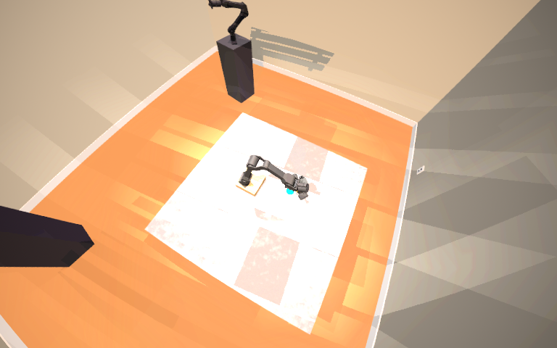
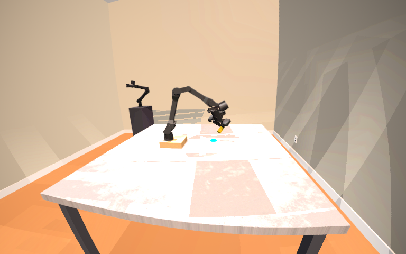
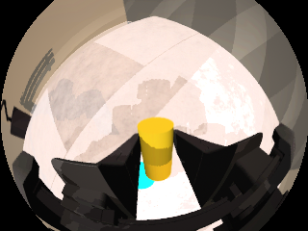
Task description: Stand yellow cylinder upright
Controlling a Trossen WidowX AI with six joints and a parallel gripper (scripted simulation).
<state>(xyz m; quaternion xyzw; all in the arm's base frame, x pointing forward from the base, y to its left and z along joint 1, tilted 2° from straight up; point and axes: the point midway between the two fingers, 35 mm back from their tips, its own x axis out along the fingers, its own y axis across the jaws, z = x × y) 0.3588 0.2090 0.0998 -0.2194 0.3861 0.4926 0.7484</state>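
Now: the cyan circle 6 cm behind my gripper tip, 4 cm to the right of it and 10 cm below it. Round my gripper tip: yellow cylinder 1 cm behind, 1 cm to the right, 1 cm below.
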